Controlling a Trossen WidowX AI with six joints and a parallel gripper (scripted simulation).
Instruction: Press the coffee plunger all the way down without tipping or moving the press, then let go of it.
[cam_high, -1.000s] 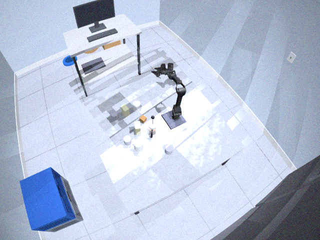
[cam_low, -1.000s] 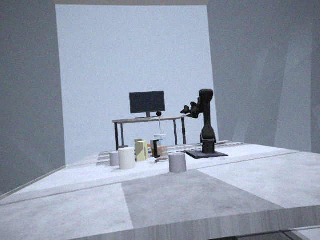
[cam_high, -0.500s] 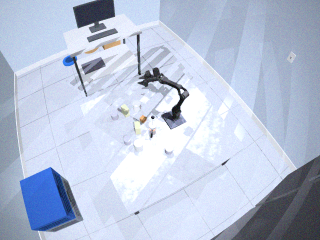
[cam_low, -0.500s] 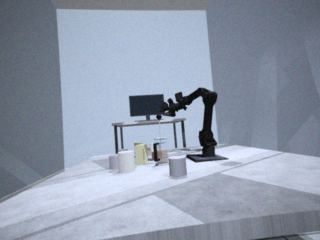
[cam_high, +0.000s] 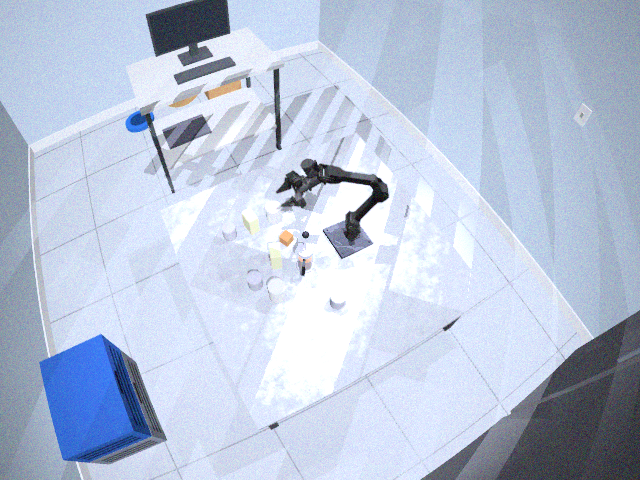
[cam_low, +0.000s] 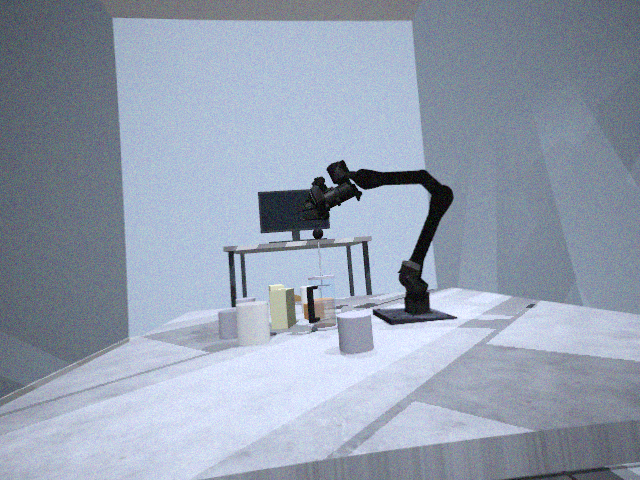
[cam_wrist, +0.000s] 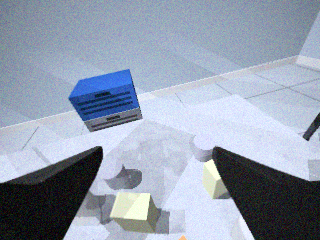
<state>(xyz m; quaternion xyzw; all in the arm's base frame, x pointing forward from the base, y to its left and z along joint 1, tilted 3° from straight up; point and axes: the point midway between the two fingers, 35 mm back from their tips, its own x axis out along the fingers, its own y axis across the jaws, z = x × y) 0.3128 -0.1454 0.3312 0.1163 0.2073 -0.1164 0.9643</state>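
Right now the coffee press is 20 mm behind my gripper tip, 180 mm to the left of it and 220 mm below it. From my gripper tip the other things lie so: orange cube (30 mm behind, 320 mm below).
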